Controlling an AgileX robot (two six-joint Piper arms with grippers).
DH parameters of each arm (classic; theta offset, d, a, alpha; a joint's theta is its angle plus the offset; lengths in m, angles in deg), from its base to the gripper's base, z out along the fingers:
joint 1: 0 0.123 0 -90
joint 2: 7.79 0 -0.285 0
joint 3: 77.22 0 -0.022 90
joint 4: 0 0.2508 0 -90
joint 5: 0 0 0.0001 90
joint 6: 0 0.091 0 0
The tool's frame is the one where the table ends.
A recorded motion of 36 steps. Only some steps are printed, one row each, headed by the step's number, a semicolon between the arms.
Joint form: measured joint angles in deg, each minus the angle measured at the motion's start. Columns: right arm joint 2, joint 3, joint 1, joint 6, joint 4, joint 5; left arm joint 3, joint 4, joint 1, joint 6, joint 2, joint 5.
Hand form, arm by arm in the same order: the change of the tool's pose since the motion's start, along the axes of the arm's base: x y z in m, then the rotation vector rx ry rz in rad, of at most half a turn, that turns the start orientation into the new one. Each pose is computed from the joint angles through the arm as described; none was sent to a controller.
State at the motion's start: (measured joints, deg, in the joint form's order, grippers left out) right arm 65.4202 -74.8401 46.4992 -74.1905 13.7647 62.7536; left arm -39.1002 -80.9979 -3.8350 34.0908 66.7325 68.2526
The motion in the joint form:
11: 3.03 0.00 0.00 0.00 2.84 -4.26; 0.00 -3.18 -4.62 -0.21 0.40 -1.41
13: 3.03 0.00 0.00 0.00 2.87 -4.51; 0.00 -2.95 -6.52 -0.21 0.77 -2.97
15: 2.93 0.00 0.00 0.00 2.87 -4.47; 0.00 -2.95 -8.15 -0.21 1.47 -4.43
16: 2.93 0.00 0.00 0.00 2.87 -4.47; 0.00 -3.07 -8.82 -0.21 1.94 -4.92
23: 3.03 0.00 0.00 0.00 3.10 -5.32; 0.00 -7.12 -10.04 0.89 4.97 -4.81
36: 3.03 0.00 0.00 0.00 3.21 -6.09; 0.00 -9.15 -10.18 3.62 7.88 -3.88
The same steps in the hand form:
11: 0.0117 0.0165 -0.0065 0.0499 0.0252 -0.0079; -0.0034 -0.0150 0.0022 -0.0418 0.0117 -0.0356
13: 0.0119 0.0167 -0.0062 0.0535 0.0228 -0.0089; -0.0039 -0.0204 -0.0001 -0.0270 0.0134 -0.0454
15: 0.0115 0.0163 -0.0058 0.0543 0.0221 -0.0087; -0.0031 -0.0254 -0.0033 -0.0152 0.0211 -0.0505
16: 0.0115 0.0163 -0.0058 0.0543 0.0221 -0.0087; -0.0024 -0.0276 -0.0051 -0.0123 0.0280 -0.0535
23: 0.0124 0.0175 -0.0052 0.0667 0.0169 -0.0118; 0.0056 -0.0346 -0.0110 -0.0609 0.0747 -0.0506
36: 0.0131 0.0181 -0.0044 0.0779 0.0100 -0.0150; 0.0131 -0.0377 -0.0189 -0.0791 0.0876 -0.0610

